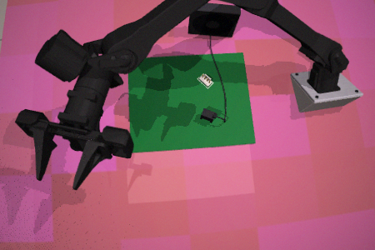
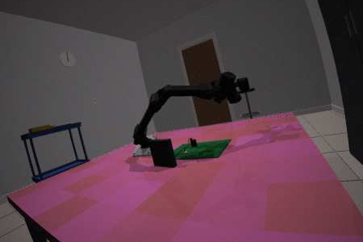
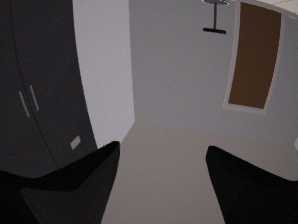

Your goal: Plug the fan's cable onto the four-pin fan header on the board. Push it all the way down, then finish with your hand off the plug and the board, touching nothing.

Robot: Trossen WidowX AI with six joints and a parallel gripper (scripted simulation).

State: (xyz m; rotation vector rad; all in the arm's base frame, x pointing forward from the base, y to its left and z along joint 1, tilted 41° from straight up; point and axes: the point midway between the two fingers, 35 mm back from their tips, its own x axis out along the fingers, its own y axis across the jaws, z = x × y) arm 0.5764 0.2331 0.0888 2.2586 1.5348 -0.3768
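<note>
Now: gripper tip 280 mm past the black fan plug, 270 mm above it and 130 mm to the left of it. The rest, counted from my gripper tip: green board: 310 mm below, 250 mm behind, 180 mm to the right; black fan: 350 mm to the right, 340 mm behind, 240 mm below; fan header: 300 mm below, 300 mm behind, 220 mm to the right.
</note>
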